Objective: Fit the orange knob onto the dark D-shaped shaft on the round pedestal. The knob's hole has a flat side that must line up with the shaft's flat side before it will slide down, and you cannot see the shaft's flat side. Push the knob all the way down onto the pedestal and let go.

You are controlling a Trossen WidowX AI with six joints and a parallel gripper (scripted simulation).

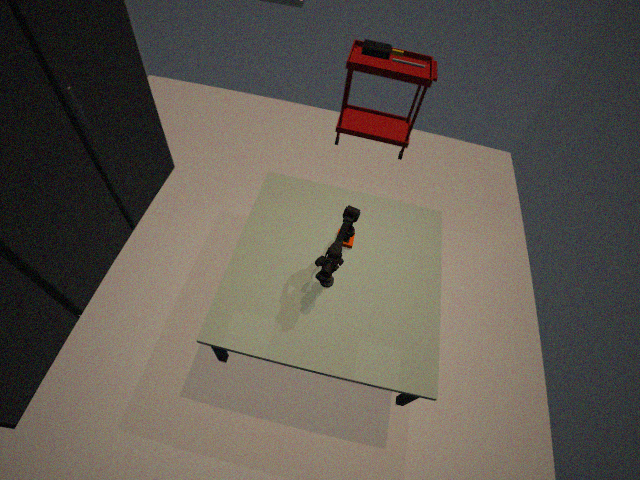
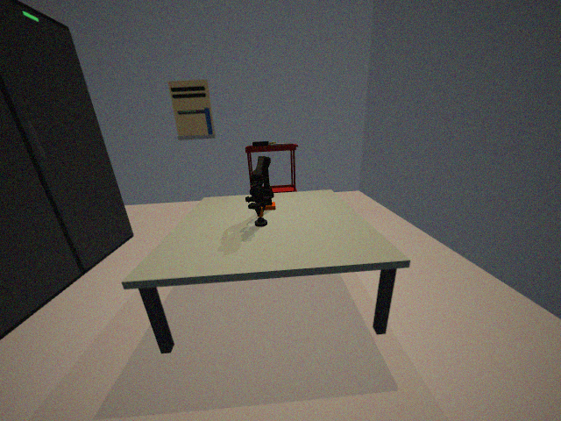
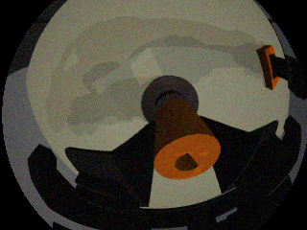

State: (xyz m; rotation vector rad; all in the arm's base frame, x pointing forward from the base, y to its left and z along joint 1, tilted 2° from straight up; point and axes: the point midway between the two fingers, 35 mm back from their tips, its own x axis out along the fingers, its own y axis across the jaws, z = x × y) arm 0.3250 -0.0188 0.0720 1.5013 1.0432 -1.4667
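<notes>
The orange knob lies 2 cm above my gripper tip. The rest, counted from my gripper tip: round pedestal: 4 cm below.
</notes>
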